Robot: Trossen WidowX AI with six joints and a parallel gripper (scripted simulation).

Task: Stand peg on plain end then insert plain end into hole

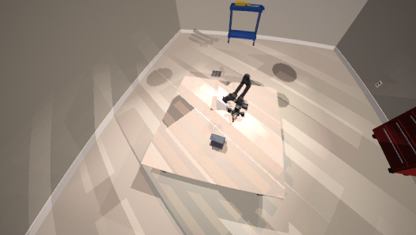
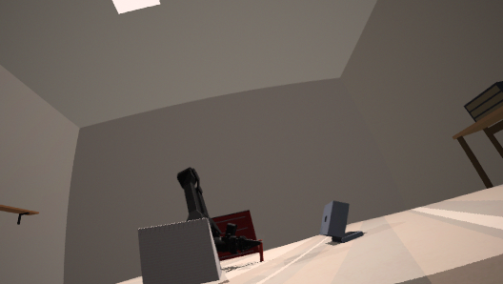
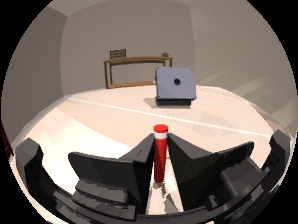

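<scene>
Right now the red peg is 1 cm below my gripper tip. The rest, counted from my gripper tip: grey-blue sloped panel: 26 cm ahead, 11 cm to the right, 1 cm above.
</scene>
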